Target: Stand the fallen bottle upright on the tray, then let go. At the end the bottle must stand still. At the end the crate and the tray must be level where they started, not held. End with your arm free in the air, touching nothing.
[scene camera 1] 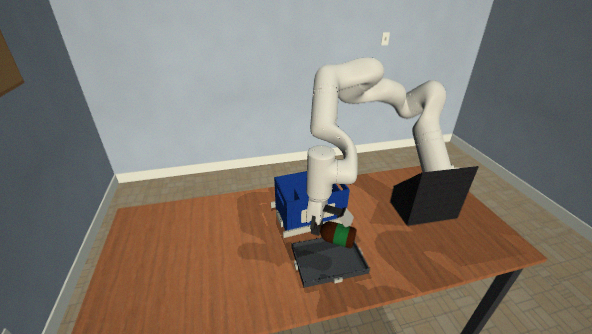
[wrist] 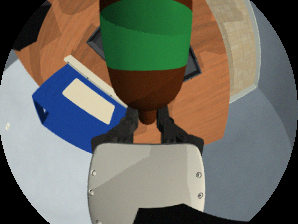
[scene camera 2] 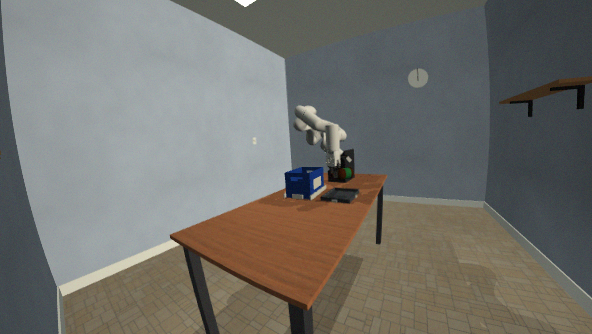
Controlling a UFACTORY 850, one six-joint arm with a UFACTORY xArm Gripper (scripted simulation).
Scene:
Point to a blue crate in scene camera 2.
298, 181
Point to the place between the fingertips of my gripper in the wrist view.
147, 101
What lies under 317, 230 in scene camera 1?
My gripper.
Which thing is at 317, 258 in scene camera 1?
A tray.

